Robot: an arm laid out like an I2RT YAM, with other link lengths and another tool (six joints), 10 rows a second.
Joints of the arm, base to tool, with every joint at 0 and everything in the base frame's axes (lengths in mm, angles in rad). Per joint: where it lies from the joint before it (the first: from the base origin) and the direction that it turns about. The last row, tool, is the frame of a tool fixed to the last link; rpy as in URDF.
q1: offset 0 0 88.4 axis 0 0 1
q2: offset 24.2 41 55.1 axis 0 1 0
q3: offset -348.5 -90.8 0 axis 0 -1 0
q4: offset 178.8 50.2 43.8 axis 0 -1 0
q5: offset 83.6 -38.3 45.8 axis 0 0 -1
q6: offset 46.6 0 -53.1 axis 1 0 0
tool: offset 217 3 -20 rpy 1.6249 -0.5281 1.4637
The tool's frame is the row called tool.
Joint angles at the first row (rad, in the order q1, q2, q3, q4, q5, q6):
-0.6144 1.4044 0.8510 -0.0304 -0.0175 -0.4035
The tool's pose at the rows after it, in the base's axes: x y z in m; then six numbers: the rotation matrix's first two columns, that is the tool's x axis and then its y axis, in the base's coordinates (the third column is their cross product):
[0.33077 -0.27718 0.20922 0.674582 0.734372 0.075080 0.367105 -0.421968 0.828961]
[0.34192 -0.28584 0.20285 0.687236 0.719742 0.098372 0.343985 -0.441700 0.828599]
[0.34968 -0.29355 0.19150 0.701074 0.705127 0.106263 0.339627 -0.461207 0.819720]
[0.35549 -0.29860 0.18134 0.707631 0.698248 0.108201 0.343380 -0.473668 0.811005]
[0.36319 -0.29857 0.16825 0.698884 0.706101 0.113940 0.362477 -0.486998 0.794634]
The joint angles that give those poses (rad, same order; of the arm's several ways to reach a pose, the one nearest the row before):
-0.6139 1.4515 0.8303 0.0447 -0.0260 -0.3967
-0.6147 1.5007 0.8224 0.1080 -0.0226 -0.3674
-0.6128 1.5517 0.8217 0.1468 -0.0108 -0.3476
-0.6123 1.5925 0.8238 0.1712 -0.0063 -0.3392
-0.6134 1.6366 0.8326 0.1810 -0.0254 -0.3399

